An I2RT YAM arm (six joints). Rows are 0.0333 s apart.
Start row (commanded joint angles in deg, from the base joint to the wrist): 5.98 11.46 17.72 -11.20 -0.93 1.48
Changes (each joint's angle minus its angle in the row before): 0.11 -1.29 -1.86 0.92 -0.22 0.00; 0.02 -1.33 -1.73 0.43 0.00 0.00; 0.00 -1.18 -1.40 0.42 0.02 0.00; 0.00 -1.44 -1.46 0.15 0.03 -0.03; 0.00 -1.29 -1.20 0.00 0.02 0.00; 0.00 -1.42 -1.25 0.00 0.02 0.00; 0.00 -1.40 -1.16 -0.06 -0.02 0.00; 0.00 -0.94 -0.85 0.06 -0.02 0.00; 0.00 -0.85 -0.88 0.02 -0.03 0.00; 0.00 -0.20 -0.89 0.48 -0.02 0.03; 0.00 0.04 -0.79 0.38 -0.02 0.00; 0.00 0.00 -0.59 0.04 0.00 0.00; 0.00 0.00 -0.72 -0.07 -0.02 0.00; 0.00 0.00 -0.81 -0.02 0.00 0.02; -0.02 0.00 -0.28 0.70 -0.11 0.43
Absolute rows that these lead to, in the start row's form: 6.09 10.17 15.86 -10.28 -1.15 1.48; 6.11 8.84 14.13 -9.85 -1.15 1.48; 6.11 7.66 12.73 -9.43 -1.13 1.48; 6.11 6.22 11.27 -9.28 -1.10 1.45; 6.11 4.93 10.07 -9.28 -1.08 1.45; 6.11 3.51 8.82 -9.28 -1.06 1.45; 6.11 2.11 7.66 -9.34 -1.08 1.45; 6.11 1.17 6.81 -9.28 -1.10 1.45; 6.11 0.32 5.93 -9.26 -1.13 1.45; 6.11 0.12 5.04 -8.78 -1.15 1.48; 6.11 0.16 4.25 -8.40 -1.17 1.48; 6.11 0.16 3.66 -8.36 -1.17 1.48; 6.11 0.16 2.94 -8.43 -1.19 1.48; 6.11 0.16 2.13 -8.45 -1.19 1.50; 6.09 0.16 1.85 -7.75 -1.30 1.93
